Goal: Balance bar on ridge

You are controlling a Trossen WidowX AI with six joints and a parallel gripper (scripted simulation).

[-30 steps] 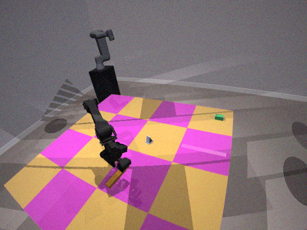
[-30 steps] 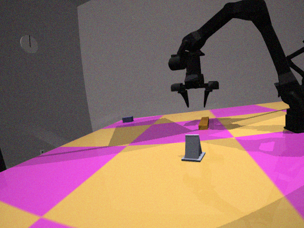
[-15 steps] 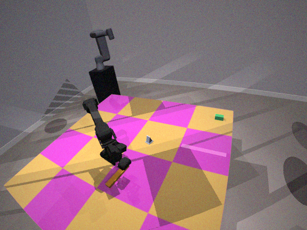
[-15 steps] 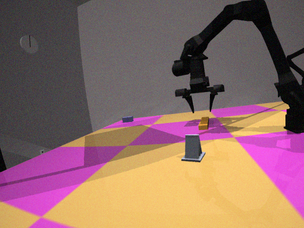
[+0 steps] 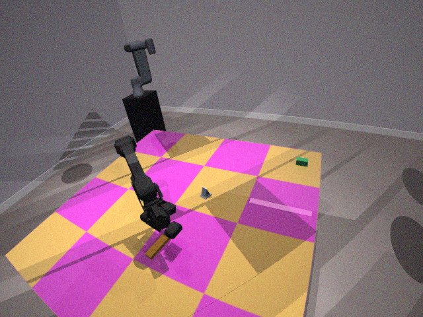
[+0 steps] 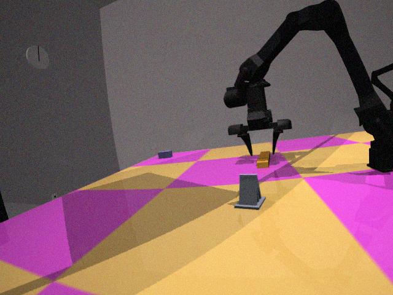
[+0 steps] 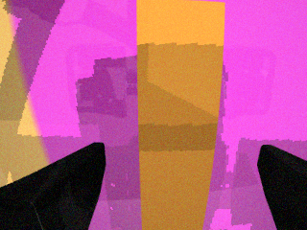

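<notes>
Now: gripper tip 3 cm to the left of the orange bar, 2 cm above it and 1 cm past it. The rest, counted from my gripper tip: dark blue block 46 cm ahead, 32 cm to the right, 1 cm below; then green block 68 cm to the left, 46 cm ahead, 1 cm below.
</notes>
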